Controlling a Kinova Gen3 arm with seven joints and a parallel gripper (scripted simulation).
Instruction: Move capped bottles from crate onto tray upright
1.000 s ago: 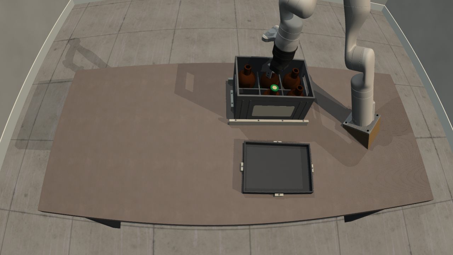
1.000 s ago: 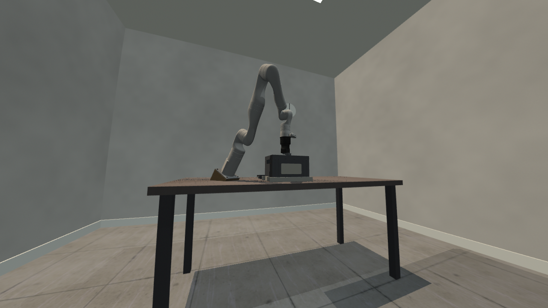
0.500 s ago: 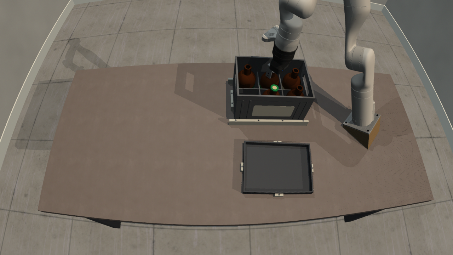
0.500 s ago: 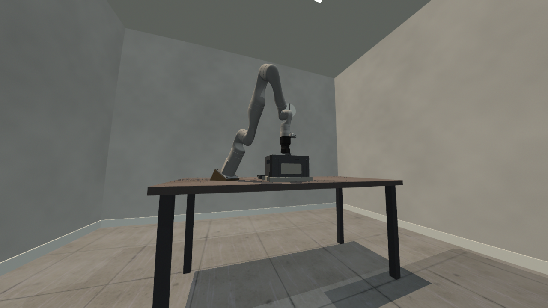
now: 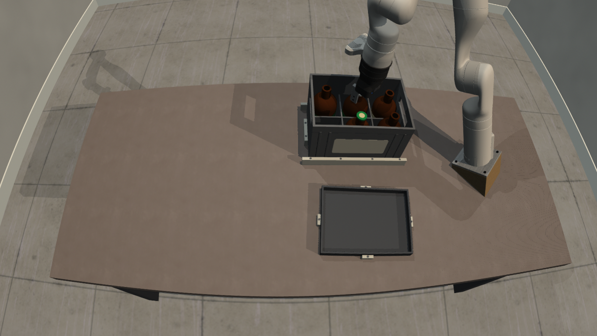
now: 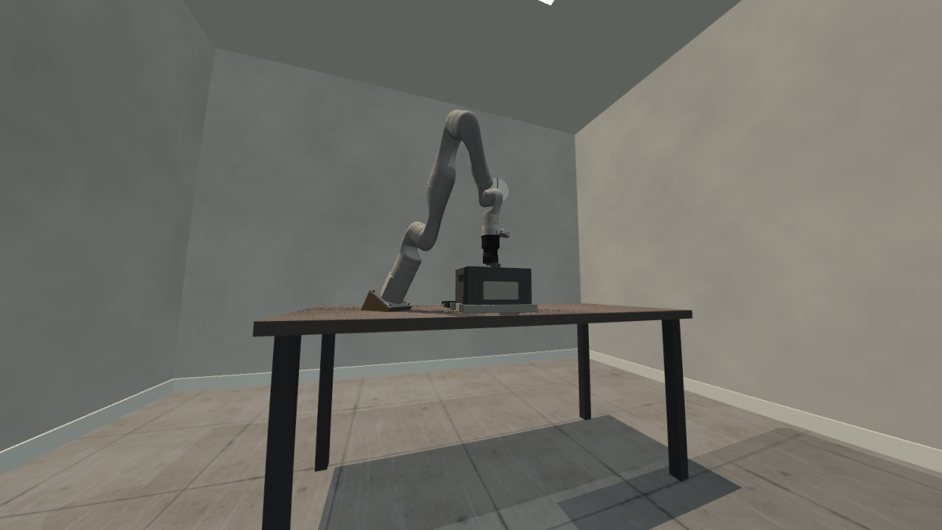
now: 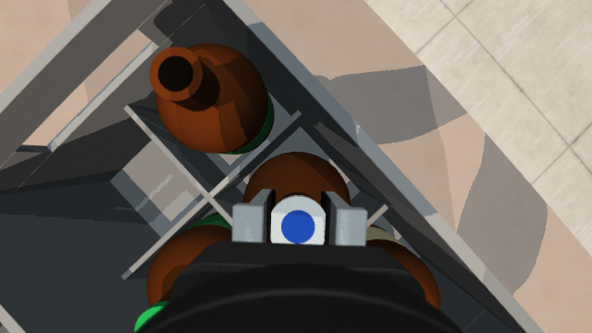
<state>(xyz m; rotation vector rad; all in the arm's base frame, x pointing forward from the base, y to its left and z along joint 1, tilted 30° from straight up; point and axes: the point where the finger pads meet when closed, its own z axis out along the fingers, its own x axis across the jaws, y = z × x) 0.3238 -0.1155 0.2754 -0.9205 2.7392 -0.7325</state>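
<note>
Now: hand 60 mm above the crate, 40 mm to the right of it and 10 mm short of it. From my hand the other things lie so: dark tray (320 mm to the left, 140 mm below, 50 mm ahead).
</note>
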